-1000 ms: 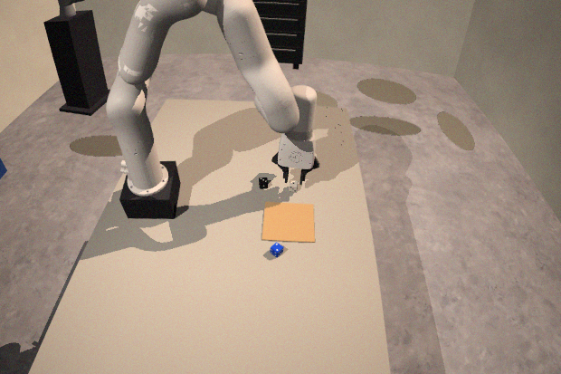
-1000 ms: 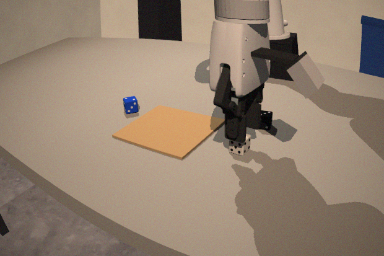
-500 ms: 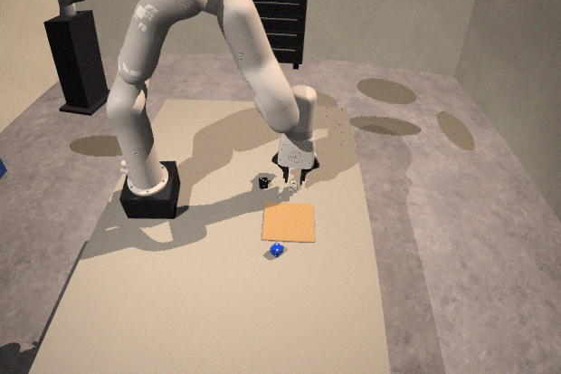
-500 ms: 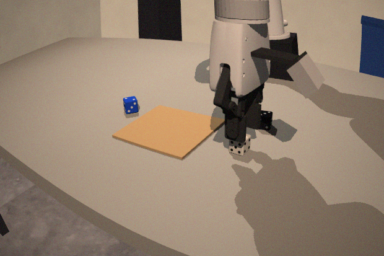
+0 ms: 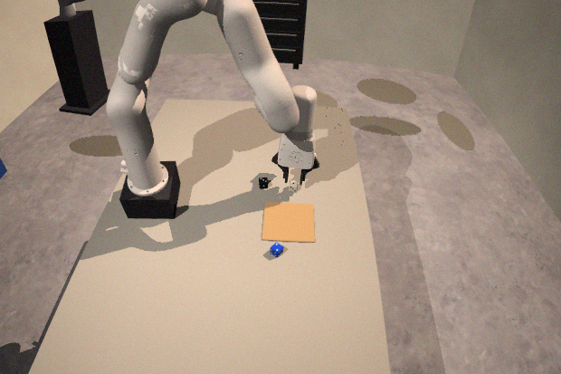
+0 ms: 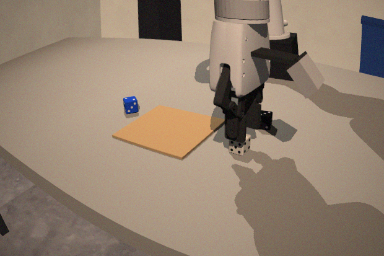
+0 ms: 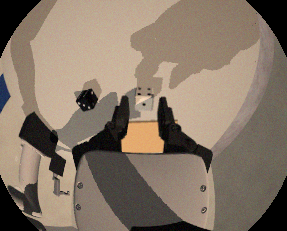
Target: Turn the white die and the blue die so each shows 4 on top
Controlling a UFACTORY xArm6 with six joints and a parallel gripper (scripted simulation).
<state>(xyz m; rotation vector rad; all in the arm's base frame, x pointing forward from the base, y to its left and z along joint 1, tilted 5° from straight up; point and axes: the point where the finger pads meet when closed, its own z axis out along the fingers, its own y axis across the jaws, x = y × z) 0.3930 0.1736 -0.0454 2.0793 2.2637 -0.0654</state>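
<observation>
Right now the white die is 4 cm below my hand. The rest, counted from my hand: blue die: 25 cm to the right, 4 cm below, 1 cm ahead; then orange mat: 14 cm to the right, 5 cm below, 1 cm ahead; then black die: 9 cm behind, 4 cm below, 1 cm to the right.
</observation>
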